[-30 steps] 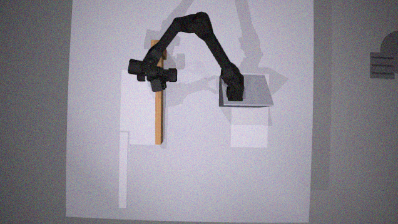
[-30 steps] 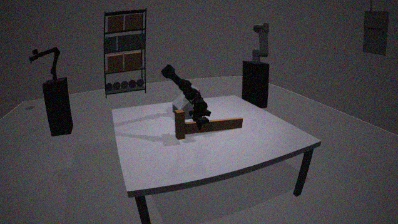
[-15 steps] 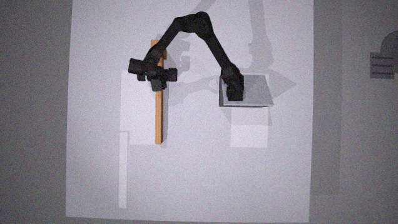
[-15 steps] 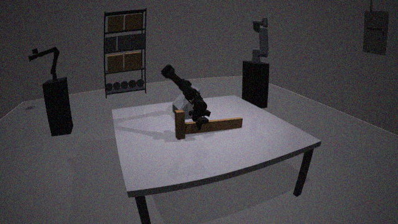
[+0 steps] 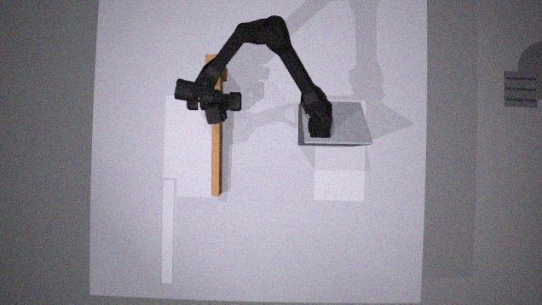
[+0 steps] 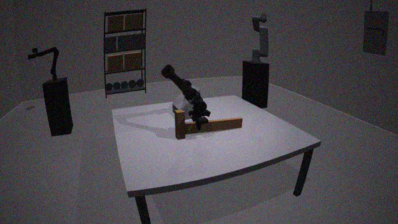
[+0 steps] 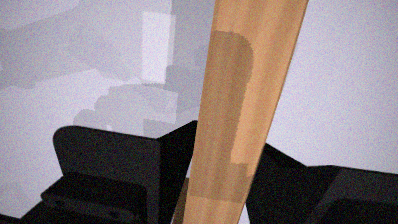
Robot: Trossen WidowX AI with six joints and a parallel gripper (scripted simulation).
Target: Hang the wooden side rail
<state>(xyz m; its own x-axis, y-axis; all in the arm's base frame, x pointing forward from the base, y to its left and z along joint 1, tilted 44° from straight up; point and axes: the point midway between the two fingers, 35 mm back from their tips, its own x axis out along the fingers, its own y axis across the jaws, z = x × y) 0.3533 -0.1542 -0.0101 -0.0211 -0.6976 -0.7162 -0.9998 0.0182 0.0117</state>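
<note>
My gripper tip is now 12 cm to the left of the wooden headboard post and 4 cm below it.
</note>
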